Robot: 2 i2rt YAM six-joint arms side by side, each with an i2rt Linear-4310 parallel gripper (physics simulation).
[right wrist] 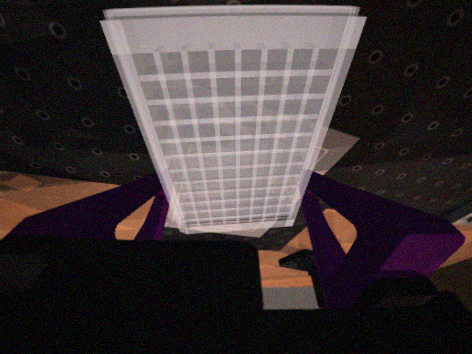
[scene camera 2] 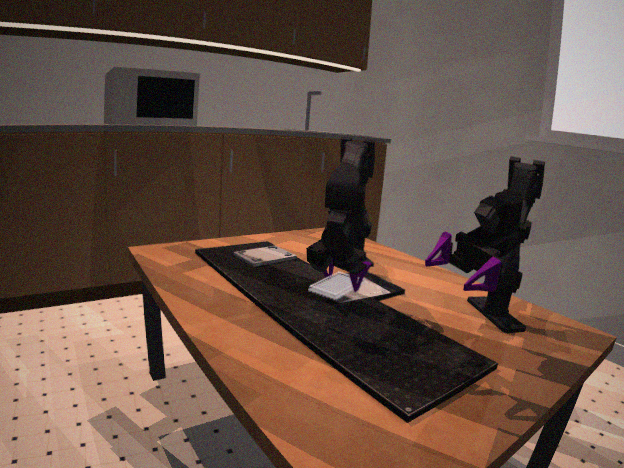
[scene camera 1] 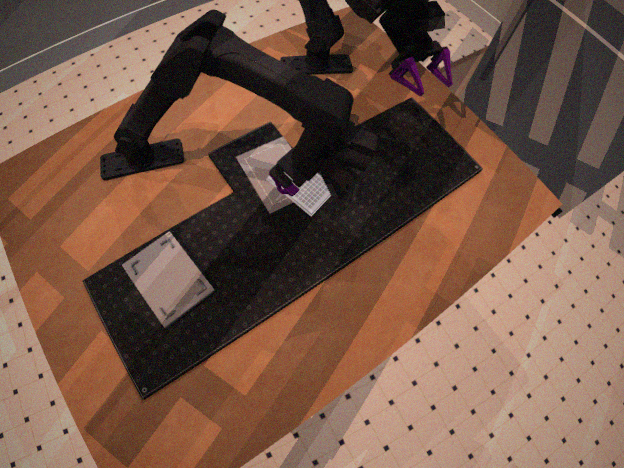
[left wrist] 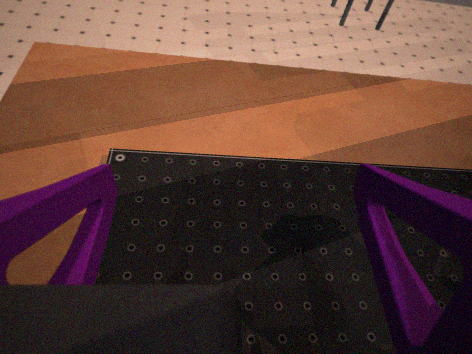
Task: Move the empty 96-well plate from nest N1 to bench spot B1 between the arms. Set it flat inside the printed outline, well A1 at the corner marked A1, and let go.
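The white 96-well plate is between the fingers of my right gripper, which is shut on its two long sides. The plate looks roughly level and overlaps one edge of the pale B1 card, turned relative to its printed outline. Its exact height and the A1 mark cannot be made out. The nest, with dark corner brackets, holds no plate. My left gripper is open and empty, raised away from the plate.
A black perforated board lies under the nest and card on the wooden table. The right arm reaches over the card and hides part of it in scene camera 1. The left arm stands beside the board's other end.
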